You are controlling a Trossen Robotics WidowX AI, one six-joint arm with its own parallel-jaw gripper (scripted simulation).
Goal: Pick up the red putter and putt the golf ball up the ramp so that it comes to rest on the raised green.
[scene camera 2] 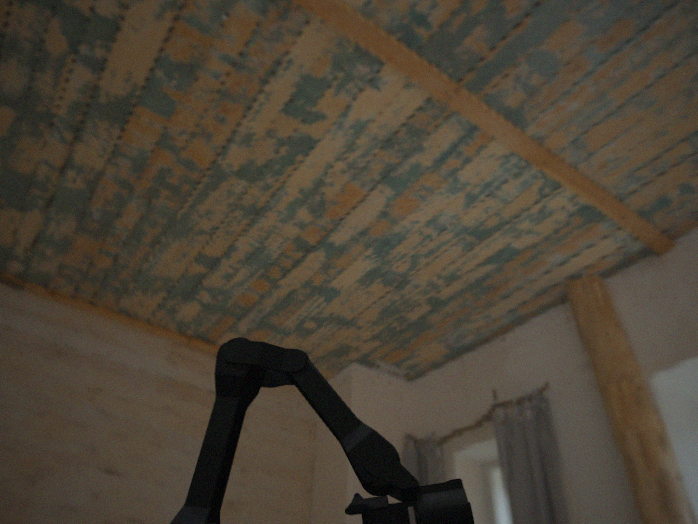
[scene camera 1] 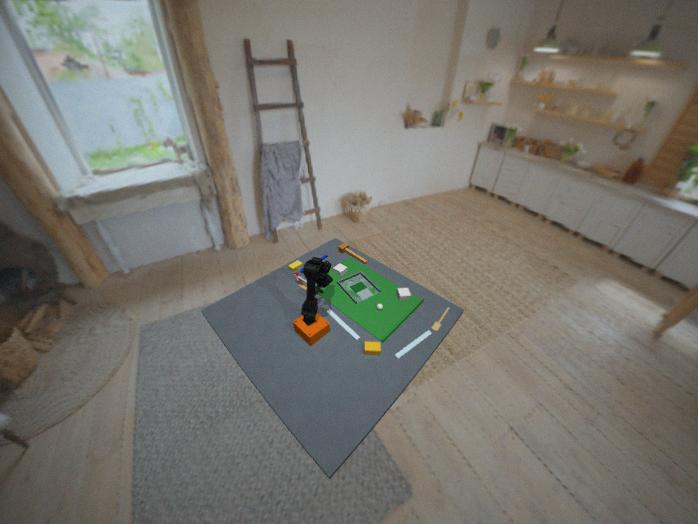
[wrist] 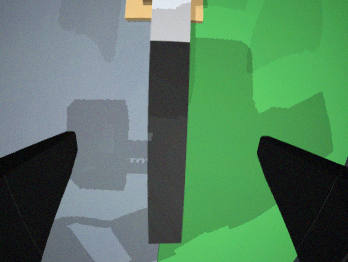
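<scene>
Green mat: point(wrist: 250, 75) and point(scene camera 1: 321, 288), same spot.
</scene>
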